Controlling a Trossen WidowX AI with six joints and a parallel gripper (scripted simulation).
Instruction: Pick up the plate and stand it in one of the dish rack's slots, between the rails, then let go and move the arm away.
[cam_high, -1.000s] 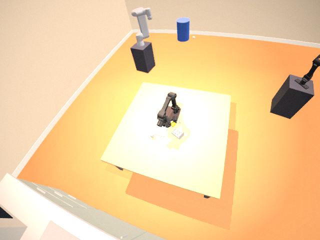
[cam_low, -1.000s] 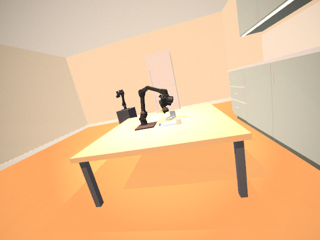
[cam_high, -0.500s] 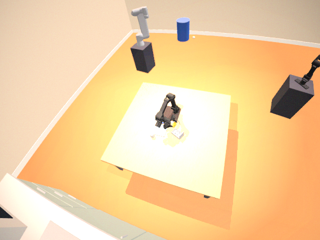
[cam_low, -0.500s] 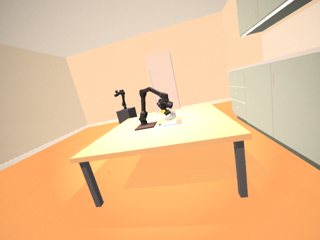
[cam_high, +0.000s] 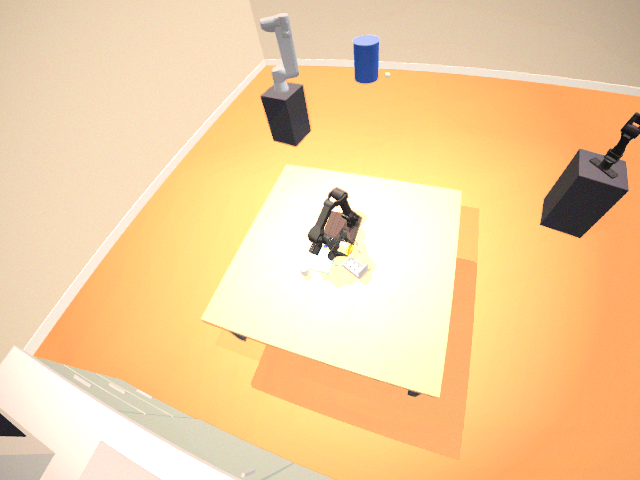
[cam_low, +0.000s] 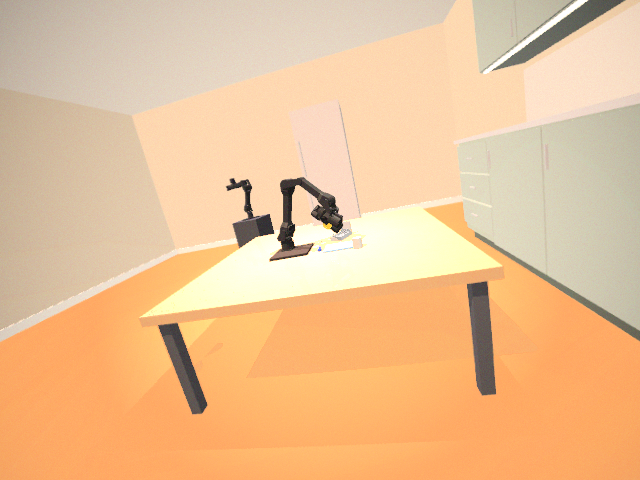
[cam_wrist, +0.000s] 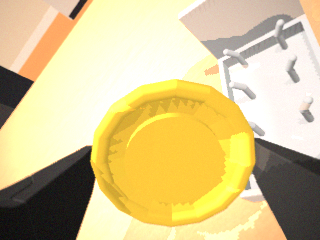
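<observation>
The dish rack is 80 mm below my gripper tip, 40 mm to the left of it and 40 mm ahead of it. Also, from my gripper tip: light blue mat 150 mm to the right, 100 mm below, 80 mm ahead; then yellow plate 10 mm to the right; then white cup 200 mm to the right, 200 mm ahead, 70 mm below.
</observation>
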